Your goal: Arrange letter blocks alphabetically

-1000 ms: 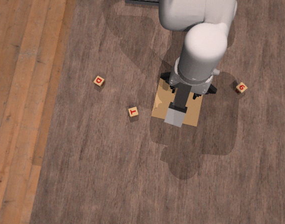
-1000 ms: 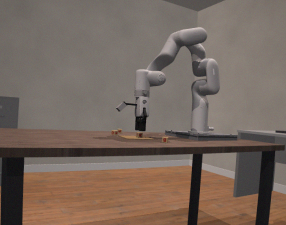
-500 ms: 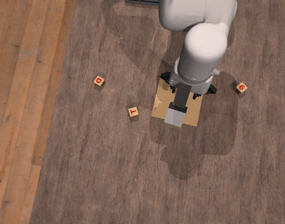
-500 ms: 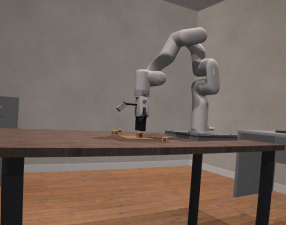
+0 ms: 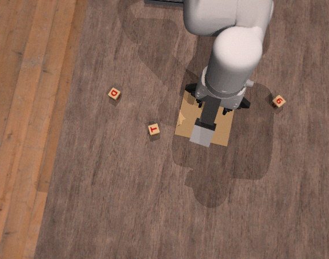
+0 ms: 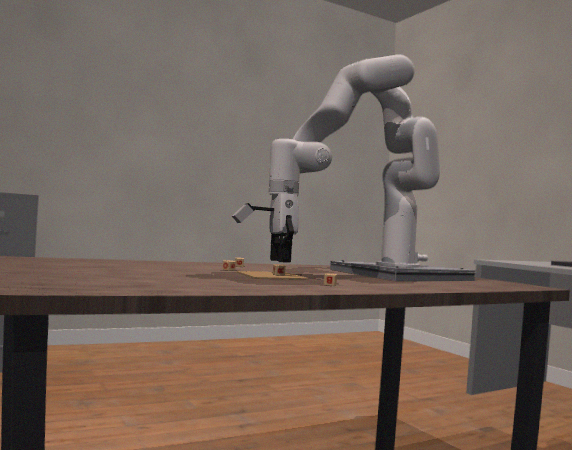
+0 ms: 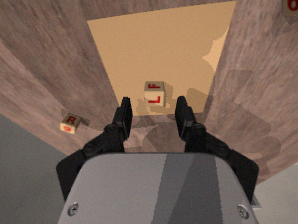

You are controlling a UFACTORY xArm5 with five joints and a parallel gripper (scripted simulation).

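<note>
Right now the tan mat is 20 mm ahead of my hand, 10 mm to the right of it and 50 mm below it.
</note>
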